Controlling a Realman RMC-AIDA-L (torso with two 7-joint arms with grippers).
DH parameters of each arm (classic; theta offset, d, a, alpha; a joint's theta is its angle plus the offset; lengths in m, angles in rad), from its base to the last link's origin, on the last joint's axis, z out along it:
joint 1: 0 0.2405 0 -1.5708
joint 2: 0 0 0 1.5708
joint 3: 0 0.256 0 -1.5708
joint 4: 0 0 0 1.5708
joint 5: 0 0.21 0 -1.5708
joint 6: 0 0 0 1.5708
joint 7: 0 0.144 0 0
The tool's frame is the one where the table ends.
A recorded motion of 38 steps. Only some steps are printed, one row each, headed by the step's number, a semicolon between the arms.
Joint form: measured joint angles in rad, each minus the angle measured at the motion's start. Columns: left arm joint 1, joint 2, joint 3, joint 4, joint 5, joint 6, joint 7; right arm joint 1, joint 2, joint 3, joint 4, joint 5, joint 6, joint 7.
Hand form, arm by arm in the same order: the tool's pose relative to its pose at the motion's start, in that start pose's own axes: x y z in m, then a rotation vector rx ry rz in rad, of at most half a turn. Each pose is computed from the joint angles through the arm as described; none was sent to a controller.
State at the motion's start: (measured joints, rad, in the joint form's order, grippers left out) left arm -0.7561 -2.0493 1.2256 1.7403 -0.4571 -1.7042 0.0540; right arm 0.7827 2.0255 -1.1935 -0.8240 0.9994 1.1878 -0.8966
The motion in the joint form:
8: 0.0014 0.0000 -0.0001 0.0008 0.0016 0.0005 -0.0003; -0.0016 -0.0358 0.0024 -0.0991 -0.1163 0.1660 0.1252
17: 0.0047 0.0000 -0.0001 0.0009 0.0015 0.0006 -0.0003; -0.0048 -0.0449 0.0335 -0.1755 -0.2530 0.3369 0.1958
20: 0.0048 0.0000 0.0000 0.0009 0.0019 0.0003 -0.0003; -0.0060 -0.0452 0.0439 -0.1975 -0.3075 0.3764 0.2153
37: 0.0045 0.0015 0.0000 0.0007 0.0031 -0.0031 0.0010; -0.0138 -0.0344 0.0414 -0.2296 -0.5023 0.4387 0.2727
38: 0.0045 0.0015 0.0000 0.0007 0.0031 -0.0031 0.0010; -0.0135 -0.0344 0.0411 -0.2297 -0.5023 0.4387 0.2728
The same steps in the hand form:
8: -0.0003 -0.0005 0.0000 0.0020 0.0004 -0.0013; 0.0023 -0.0011 -0.0243 0.0151 0.1368 0.0114
17: -0.0012 -0.0012 0.0002 0.0028 -0.0014 -0.0038; 0.0143 -0.0015 -0.0450 0.0414 0.2875 0.0308
20: -0.0013 -0.0013 0.0002 0.0032 -0.0018 -0.0039; 0.0184 -0.0039 -0.0514 0.0691 0.3323 0.0393
37: -0.0016 -0.0019 0.0000 0.0055 -0.0050 -0.0023; 0.0380 -0.0151 -0.0627 0.1956 0.4843 0.0715
38: -0.0016 -0.0019 0.0000 0.0055 -0.0050 -0.0023; 0.0378 -0.0150 -0.0626 0.1956 0.4844 0.0711

